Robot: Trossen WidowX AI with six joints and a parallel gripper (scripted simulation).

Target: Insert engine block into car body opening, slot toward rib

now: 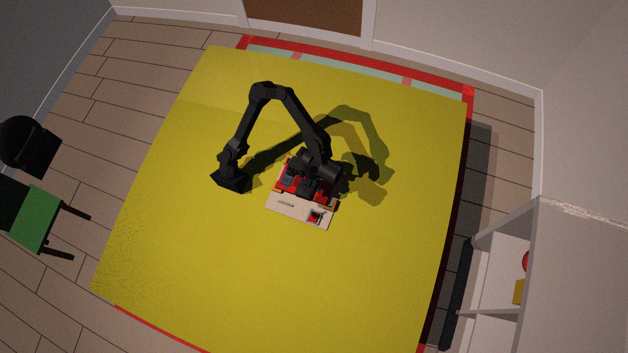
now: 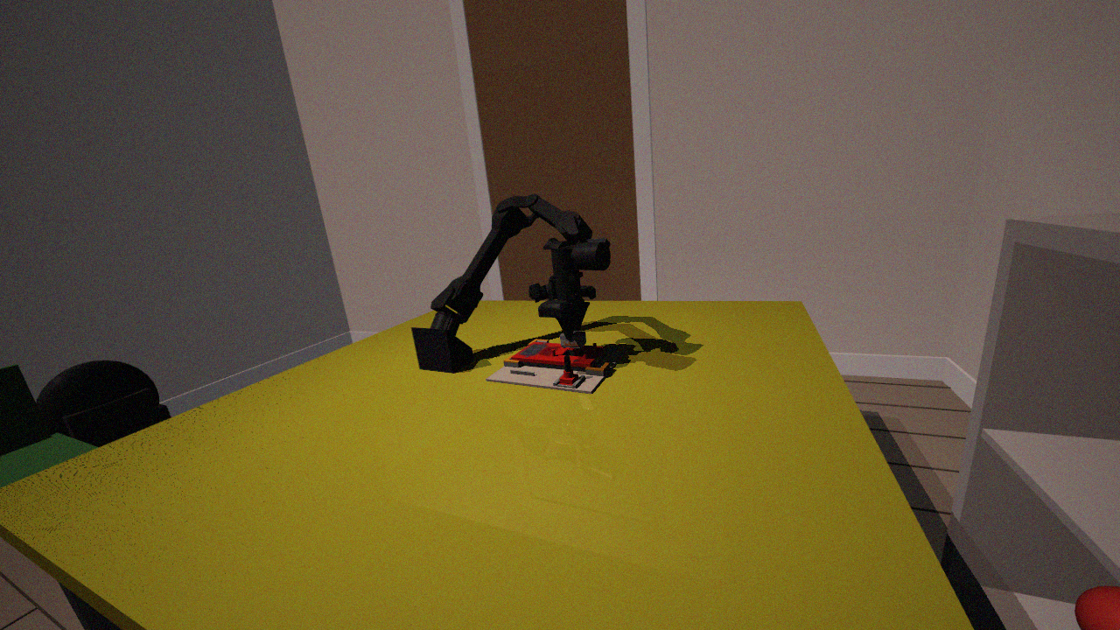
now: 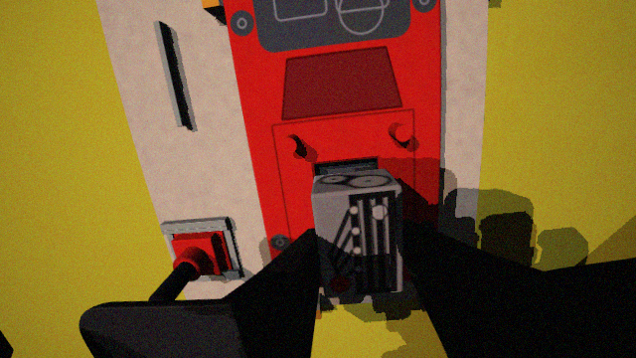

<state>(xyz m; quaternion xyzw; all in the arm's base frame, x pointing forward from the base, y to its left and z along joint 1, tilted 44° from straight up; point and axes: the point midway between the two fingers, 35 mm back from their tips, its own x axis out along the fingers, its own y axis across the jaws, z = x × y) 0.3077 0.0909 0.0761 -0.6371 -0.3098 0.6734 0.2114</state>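
Now: gripper tip 50 mm above the beige base plate, 20 mm past it and 10 mm to the left of it. Round my gripper tip: engine block (10 mm below).
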